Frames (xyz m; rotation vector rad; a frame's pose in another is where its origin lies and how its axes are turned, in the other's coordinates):
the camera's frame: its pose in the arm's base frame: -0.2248 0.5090 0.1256 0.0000 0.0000 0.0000
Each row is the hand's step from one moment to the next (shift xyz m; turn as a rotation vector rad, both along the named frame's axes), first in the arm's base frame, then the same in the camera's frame.
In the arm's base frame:
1: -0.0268 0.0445 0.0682 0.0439 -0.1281 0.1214
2: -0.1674 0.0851 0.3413 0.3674 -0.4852 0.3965
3: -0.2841 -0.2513 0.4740 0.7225 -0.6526 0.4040
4: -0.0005 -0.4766 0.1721 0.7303 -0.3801 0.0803
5: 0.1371 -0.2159 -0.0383 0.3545 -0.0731 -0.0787
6: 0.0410 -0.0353 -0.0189 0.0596 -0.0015 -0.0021
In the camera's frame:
1: -0.0268 0.0445 0.0682 0.0439 -0.1281 0.1214
2: -0.1674 0.0851 0.3413 0.3674 -0.4852 0.3965
3: -0.2841 -0.2513 0.4740 0.7225 -0.6526 0.4040
4: -0.0005 -0.4766 0.1721 0.7303 -0.3801 0.0803
5: 0.1371 -0.2159 -0.0383 0.3545 -0.0731 -0.0787
6: 0.0410 -0.0353 -0.0189 0.0596 -0.0015 -0.0021

